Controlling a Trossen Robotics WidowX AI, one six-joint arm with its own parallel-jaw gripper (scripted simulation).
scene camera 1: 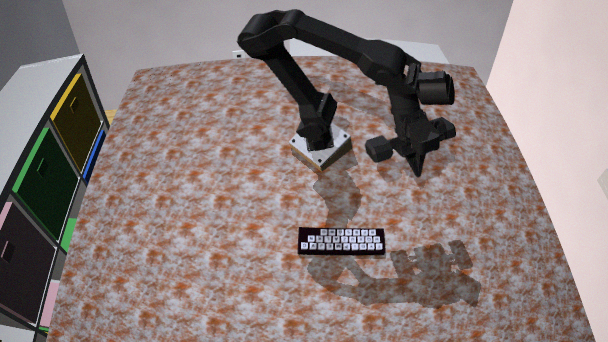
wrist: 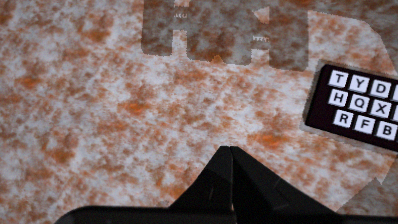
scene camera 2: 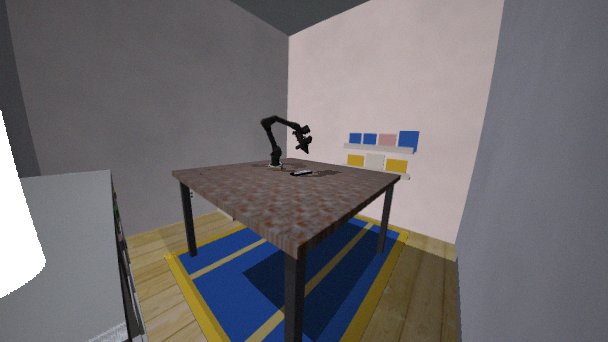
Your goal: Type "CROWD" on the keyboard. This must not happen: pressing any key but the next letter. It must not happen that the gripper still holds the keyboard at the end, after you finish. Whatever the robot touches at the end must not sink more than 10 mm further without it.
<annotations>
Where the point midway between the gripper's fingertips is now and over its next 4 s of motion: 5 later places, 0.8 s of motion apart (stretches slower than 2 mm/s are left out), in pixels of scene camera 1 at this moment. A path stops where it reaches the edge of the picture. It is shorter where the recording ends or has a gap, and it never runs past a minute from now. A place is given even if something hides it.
The gripper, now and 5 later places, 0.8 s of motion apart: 418,176; 372,232; 339,234; 323,226; 358,220; 313,236
</annotations>
